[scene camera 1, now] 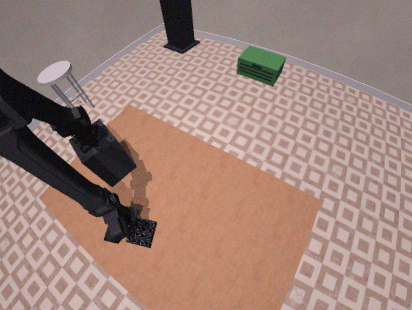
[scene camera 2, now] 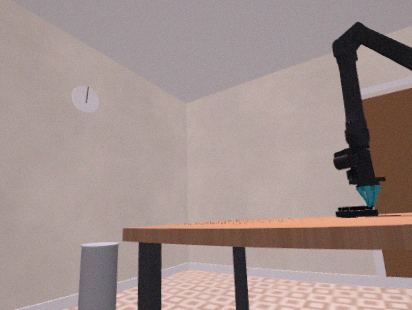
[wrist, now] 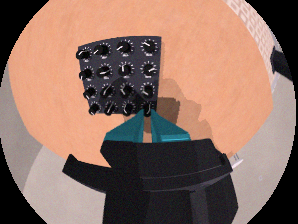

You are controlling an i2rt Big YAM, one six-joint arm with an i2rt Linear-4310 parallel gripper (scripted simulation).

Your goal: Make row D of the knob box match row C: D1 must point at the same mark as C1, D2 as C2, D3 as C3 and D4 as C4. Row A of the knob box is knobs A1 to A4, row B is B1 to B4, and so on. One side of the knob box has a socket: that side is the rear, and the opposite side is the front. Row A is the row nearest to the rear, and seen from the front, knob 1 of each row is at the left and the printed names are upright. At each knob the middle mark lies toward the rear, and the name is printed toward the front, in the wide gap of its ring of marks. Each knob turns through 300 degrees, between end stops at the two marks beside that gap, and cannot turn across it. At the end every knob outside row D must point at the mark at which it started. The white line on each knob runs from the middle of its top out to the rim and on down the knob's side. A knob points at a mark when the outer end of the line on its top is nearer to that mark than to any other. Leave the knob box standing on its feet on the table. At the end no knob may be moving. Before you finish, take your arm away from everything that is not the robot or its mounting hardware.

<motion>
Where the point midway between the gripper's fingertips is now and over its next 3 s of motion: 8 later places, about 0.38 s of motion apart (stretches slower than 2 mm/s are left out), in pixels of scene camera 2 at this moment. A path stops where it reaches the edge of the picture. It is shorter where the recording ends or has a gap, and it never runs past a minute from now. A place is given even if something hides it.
The gripper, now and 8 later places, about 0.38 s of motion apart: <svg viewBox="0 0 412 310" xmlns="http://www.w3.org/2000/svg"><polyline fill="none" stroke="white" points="371,207 372,207 371,207 371,205 369,197 369,196 367,185 363,167 362,162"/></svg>
</motion>
